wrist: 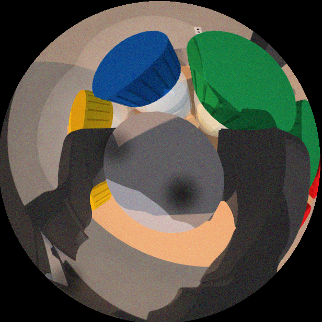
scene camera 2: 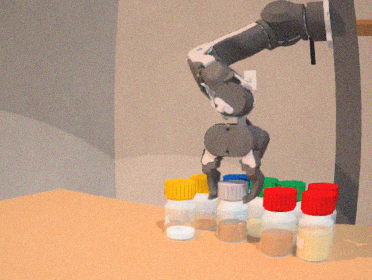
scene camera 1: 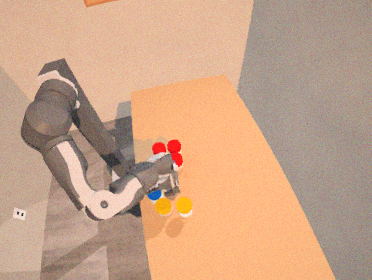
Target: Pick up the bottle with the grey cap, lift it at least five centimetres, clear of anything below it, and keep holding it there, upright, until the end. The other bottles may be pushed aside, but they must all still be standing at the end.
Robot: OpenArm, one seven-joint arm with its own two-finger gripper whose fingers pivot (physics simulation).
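The bottle with the grey cap [scene camera 2: 232,220] [wrist: 160,167] stands upright on the table [scene camera 2: 100,227] [scene camera 1: 225,175]. Its round cap fills the middle of the wrist view, and its body is hidden there below the cap. My gripper [scene camera 2: 231,197] [wrist: 168,169] [scene camera 1: 172,189] points down over this bottle, one finger on each side of the grey cap, and is shut on it. The fingertips reach about the cap's lower edge. In scene camera 1's view the bottle is hidden under the gripper.
A blue-capped bottle [scene camera 2: 236,177] [wrist: 137,70] and green-capped bottles [wrist: 240,80] [scene camera 2: 292,187] stand close behind. Yellow-capped bottles [scene camera 2: 180,190] [scene camera 1: 184,205] stand at the left in scene camera 2's view, red-capped ones [scene camera 2: 280,199] [scene camera 1: 174,146] at the right. All of these appear upright.
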